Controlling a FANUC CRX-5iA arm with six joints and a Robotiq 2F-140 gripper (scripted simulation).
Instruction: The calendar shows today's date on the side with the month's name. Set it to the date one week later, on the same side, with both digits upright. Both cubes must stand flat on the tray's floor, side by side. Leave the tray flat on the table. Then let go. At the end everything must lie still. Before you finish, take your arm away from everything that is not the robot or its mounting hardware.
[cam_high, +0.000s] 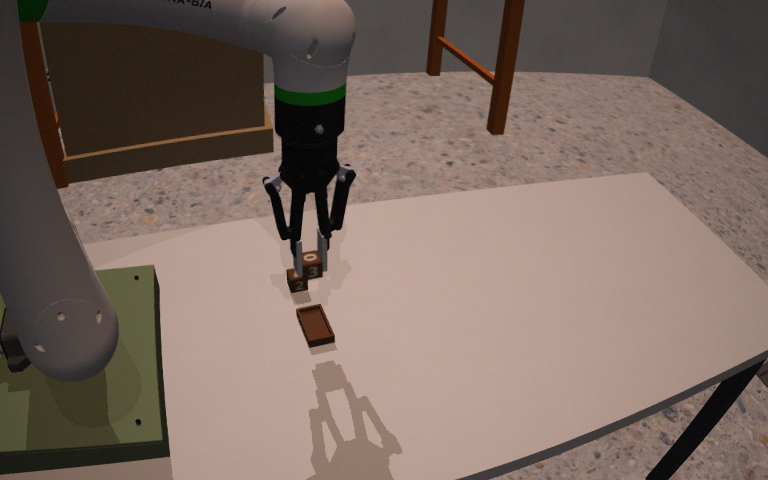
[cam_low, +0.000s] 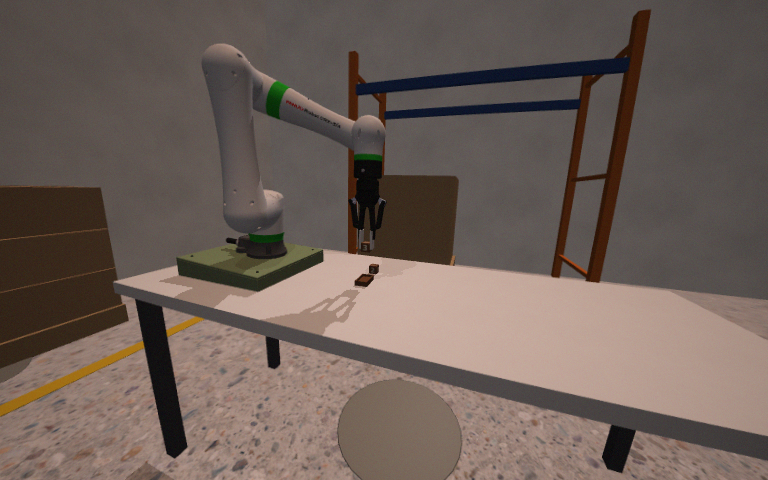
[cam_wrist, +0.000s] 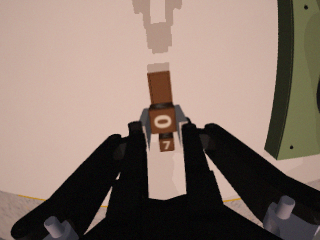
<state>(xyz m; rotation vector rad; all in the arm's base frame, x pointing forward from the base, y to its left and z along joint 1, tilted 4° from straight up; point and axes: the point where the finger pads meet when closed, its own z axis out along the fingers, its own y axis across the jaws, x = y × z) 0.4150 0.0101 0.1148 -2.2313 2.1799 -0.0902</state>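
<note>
Now: the brown tray 20 mm to the right of my hand and 140 mm below it.
</note>
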